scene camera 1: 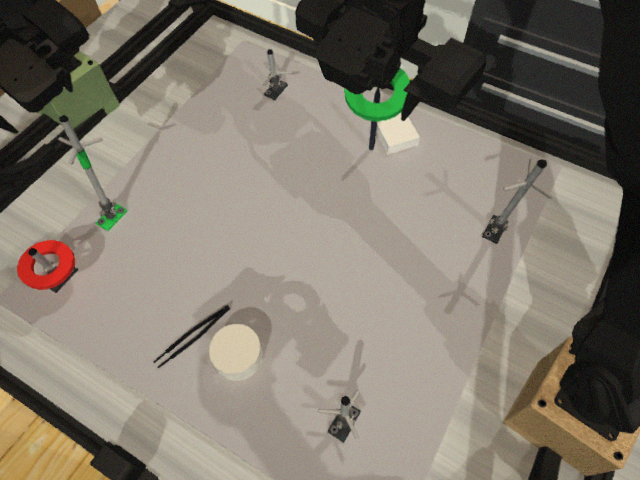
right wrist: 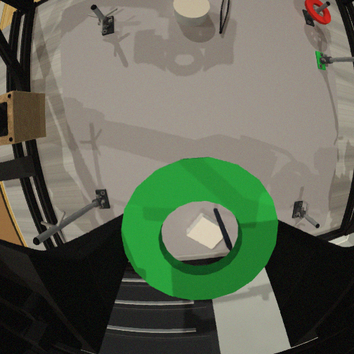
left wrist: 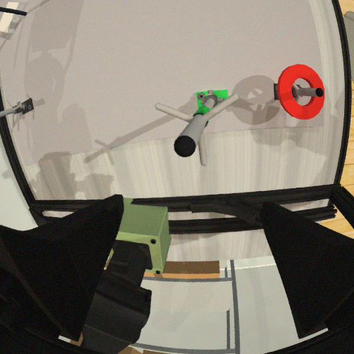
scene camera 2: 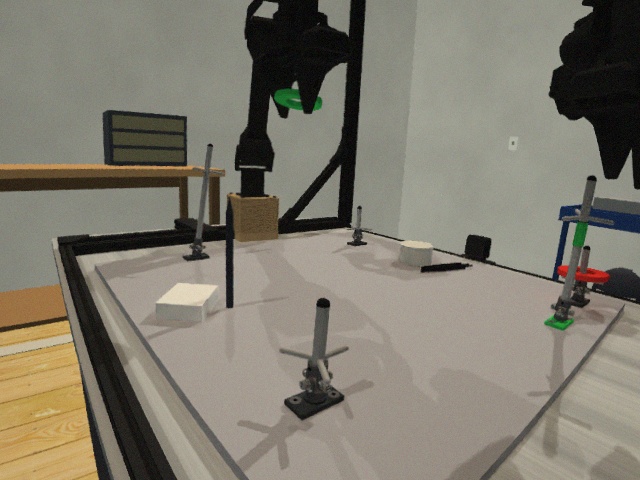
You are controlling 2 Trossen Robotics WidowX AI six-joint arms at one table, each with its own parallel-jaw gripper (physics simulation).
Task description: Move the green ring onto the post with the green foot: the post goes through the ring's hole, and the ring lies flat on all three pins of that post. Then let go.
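Frame: origin at the left arm's base, x ahead, y left, z up, level; millimetres.
Where they show: left gripper, fingertip midpoint: (scene camera 1: 43, 110) (scene camera 2: 626, 184); right gripper, fingertip midpoint: (scene camera 1: 377, 103) (scene camera 2: 295, 116); right arm's base, link origin: (scene camera 1: 594, 397) (scene camera 2: 252, 195).
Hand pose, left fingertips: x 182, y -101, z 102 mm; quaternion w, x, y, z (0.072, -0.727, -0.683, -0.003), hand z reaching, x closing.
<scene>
After its pixels a point has its place.
The green ring (scene camera 1: 376, 111) @[x 558, y 87, z 187 mm] (scene camera 2: 281, 99) @[x 553, y 133, z 188 mm] (right wrist: 142, 230) is held roughly level, high above the table. My right gripper (scene camera 1: 385, 100) @[x 542, y 115, z 165 mm] (scene camera 2: 295, 108) @[x 542, y 115, z 165 mm] (right wrist: 195, 219) is shut on it, one finger at each side. In scene camera 1 it is above the dark upright pen and white block. The post with the green foot (scene camera 1: 95, 180) @[x 229, y -109, z 0 mm] (scene camera 2: 571, 271) @[x 223, y -105, z -9 mm] (left wrist: 200, 122) leans slightly; its three pins stick out above a green band, and no ring is on it. My left gripper (scene camera 1: 38, 109) @[x 182, y -101, z 102 mm] (scene camera 2: 625, 178) @[x 182, y -101, z 102 mm] (left wrist: 194, 206) is open and empty, high near this post's top.
A red ring (scene camera 1: 25, 268) @[x 241, y -253, z -33 mm] (scene camera 2: 598, 276) @[x 227, y -217, z -32 mm] (left wrist: 286, 92) is around a shorter post beside the green-footed one. Black-footed posts (scene camera 1: 276, 88) @[x 261, y 237, z -72 mm] (scene camera 1: 516, 201) @[x 716, y 200, z 27 mm] (scene camera 1: 341, 424) @[x 697, y -150, z -59 mm] stand apart. The pen (scene camera 1: 373, 135) @[x 471, y 235, z -47 mm] (scene camera 2: 230, 258) @[x 464, y 238, z -19 mm] is beside the white block (scene camera 1: 399, 135) @[x 498, y 273, z -64 mm] (scene camera 2: 188, 297) @[x 470, y 289, z -64 mm]. Tweezers (scene camera 1: 193, 330) @[x 462, y -173, z -80 mm] lie beside a white cylinder (scene camera 1: 235, 348) @[x 535, y -161, z -49 mm].
</scene>
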